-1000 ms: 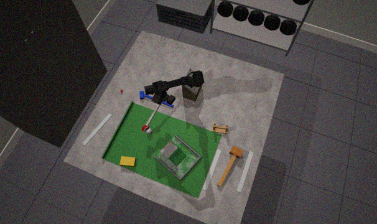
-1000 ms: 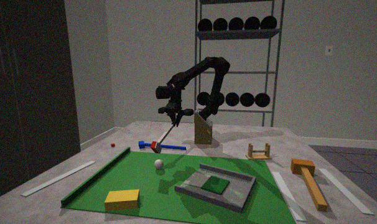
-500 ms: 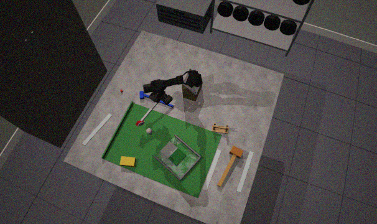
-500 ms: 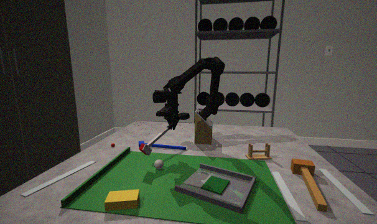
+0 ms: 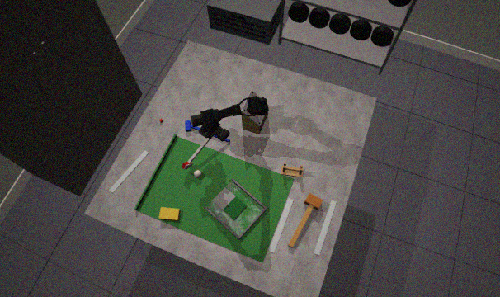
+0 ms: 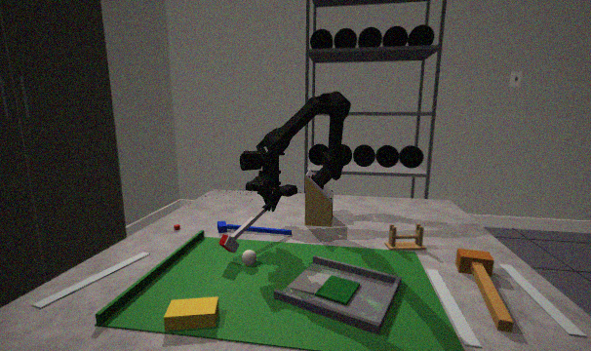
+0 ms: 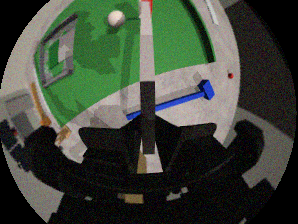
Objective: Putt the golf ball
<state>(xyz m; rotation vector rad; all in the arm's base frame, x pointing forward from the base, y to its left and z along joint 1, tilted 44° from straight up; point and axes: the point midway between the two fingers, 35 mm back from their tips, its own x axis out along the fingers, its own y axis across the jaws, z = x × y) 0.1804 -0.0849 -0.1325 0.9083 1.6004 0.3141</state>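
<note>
Now: the blue putter 8 cm to the right of my gripper tip, 8 cm below it and 3 cm behind it. From my gripper tip the other things lie so: green mat (30 cm ahead, 11 cm to the left, 9 cm below); then white golf ball (23 cm ahead, 7 cm below, 2 cm to the right); then red putter (11 cm ahead, 4 cm to the right, 1 cm below).
</note>
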